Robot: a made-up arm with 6 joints.
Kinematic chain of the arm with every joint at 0, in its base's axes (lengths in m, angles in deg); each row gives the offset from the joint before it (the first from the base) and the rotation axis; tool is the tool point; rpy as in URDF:
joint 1: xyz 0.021 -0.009 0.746 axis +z
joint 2: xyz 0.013 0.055 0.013 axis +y
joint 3: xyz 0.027 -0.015 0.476 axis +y
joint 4: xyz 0 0.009 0.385 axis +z
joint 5: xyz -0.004 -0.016 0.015 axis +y
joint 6: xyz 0.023 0 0.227 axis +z
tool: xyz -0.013 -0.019 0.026 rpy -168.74 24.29 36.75
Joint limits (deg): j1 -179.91..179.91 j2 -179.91..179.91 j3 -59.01..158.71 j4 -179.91..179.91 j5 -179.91..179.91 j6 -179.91..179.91
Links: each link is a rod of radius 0.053 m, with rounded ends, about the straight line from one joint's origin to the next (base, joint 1, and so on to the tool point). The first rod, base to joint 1, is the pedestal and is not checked.
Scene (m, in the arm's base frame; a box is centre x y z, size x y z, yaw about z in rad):
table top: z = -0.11
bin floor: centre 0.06 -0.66 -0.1 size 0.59 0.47 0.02 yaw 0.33
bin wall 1: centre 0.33 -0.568 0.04 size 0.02 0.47 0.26 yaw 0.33
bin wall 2: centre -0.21 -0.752 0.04 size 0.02 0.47 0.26 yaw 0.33
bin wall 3: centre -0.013 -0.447 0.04 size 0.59 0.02 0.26 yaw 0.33
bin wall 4: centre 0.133 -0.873 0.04 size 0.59 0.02 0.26 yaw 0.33
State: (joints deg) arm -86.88 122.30 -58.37 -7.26 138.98 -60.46
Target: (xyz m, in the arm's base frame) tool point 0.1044 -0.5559 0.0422
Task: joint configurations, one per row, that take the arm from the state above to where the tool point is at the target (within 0.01 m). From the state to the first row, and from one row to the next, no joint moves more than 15 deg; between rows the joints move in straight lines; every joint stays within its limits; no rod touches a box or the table.
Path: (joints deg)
1: -85.94 129.63 -52.69 -5.51 126.67 -60.47
2: -85.01 136.97 -47.01 -3.75 114.36 -60.48
3: -84.07 144.30 -41.33 -2.00 102.05 -60.49

